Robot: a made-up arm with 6 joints. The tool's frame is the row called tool. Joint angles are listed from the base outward.
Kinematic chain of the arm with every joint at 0, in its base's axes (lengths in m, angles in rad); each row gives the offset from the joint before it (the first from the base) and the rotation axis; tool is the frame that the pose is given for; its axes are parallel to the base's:
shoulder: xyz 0 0 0.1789 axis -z
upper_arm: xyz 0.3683 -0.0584 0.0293 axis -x
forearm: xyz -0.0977 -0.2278 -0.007 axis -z
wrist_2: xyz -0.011 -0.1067 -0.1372 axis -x
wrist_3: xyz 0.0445 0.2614 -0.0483 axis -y
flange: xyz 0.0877 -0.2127 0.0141 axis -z
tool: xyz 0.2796 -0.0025 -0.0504
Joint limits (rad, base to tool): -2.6..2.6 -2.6..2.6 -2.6..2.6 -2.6..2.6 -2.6..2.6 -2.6..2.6
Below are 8 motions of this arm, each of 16 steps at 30 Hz.
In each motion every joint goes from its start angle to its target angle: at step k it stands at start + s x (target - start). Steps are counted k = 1, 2, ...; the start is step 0. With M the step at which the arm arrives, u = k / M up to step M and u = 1 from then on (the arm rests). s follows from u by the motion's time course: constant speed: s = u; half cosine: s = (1 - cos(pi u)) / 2; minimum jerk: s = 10 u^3 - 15 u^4 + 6 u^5.
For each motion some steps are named. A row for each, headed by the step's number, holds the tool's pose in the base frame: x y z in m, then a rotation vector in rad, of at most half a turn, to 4 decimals.
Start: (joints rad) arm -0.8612 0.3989 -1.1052 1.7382 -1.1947 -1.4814
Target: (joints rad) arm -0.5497 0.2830 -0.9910 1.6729 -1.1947 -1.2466
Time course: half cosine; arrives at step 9
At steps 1, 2, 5, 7, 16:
1: 0.7900 0.0835 -0.0661 -2.1914 0.6008 1.2030
2: 0.7937 0.0644 -0.0696 -2.1605 0.6146 1.1846
5: 0.8054 -0.0419 -0.0878 -1.9984 0.6853 1.0706
7: 0.8050 -0.1109 -0.0985 -1.9006 0.7264 0.9874
16: 0.8030 -0.1384 -0.1026 -1.8629 0.7419 0.9524

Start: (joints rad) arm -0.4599 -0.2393 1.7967 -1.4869 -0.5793 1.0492
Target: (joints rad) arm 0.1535 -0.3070 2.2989 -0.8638 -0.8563 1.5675
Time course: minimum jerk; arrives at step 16
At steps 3, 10, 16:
3: 0.4271 -0.2352 -0.2494 1.7547 0.5267 -1.6289
10: 0.1500 -0.1873 -0.2725 -1.6263 -0.7991 2.4033
16: 0.0986 -0.1162 -0.2338 -1.3233 -0.8226 2.0906

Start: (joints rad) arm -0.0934 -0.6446 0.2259 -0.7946 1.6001 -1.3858
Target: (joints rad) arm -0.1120 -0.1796 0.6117 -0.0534 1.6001 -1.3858
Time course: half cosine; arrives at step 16
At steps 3, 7, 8, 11, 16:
3: 0.3774 -0.2495 0.2245 -0.1542 -1.4241 -0.0656
7: 0.4006 -0.1758 0.2342 -0.5104 -1.3309 0.1622
8: 0.4093 -0.1556 0.2292 -0.6169 -1.2918 0.2300
11: 0.4364 -0.1110 0.1979 -0.9109 -1.1535 0.4151
16: 0.4587 -0.0932 0.1593 -1.1348 -1.0138 0.5522

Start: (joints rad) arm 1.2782 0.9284 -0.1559 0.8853 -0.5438 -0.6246
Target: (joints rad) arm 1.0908 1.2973 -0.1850 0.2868 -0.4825 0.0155
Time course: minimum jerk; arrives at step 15
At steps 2, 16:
2: -0.4344 -0.7380 0.2103 -0.7683 1.7443 -0.7688
16: -0.1706 -0.8013 0.3900 -1.1980 1.3016 -1.0268

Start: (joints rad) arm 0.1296 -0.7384 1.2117 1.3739 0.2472 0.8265
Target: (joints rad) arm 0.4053 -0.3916 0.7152 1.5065 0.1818 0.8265
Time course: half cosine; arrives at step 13
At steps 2, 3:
2: 0.1712 -0.5250 -0.1622 -0.9469 0.6006 -1.3888
3: 0.1715 -0.5393 -0.1520 -0.9648 0.5710 -1.3956

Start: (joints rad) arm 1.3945 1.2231 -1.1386 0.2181 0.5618 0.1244
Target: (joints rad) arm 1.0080 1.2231 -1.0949 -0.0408 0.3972 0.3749
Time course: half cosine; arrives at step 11
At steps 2, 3, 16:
2: 0.0334 -0.4993 0.1317 -0.5847 0.6113 -0.0679
3: 0.0492 -0.5094 0.1340 -0.5921 0.6063 -0.0812
16: 0.1949 -0.5693 0.1542 -0.6494 0.5640 -0.1909

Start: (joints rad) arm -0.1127 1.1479 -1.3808 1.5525 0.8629 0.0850
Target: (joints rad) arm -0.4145 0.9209 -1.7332 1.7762 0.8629 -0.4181
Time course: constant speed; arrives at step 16
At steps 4, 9, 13, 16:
4: 0.2387 -0.1654 0.0401 1.1413 0.7775 -2.7633
9: 0.2459 -0.1889 0.0106 0.9409 0.8164 -2.5070
13: 0.2647 -0.2010 -0.0141 0.8121 0.8565 -2.2804
16: 0.2849 -0.2034 -0.0337 0.7314 0.8910 -2.1013

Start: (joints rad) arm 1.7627 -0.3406 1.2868 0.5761 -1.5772 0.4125
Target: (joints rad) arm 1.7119 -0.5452 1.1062 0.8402 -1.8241 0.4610
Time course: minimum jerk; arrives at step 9
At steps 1, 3, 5, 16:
1: -0.1996 0.1318 -0.3120 -1.9777 -1.0806 1.4769
3: -0.1858 0.1428 -0.3015 -1.9968 -1.1863 1.3955
5: -0.1668 0.1622 -0.2778 -2.0085 -1.3899 1.2339
16: -0.1579 0.1771 -0.2523 -1.9868 -1.5842 1.0747

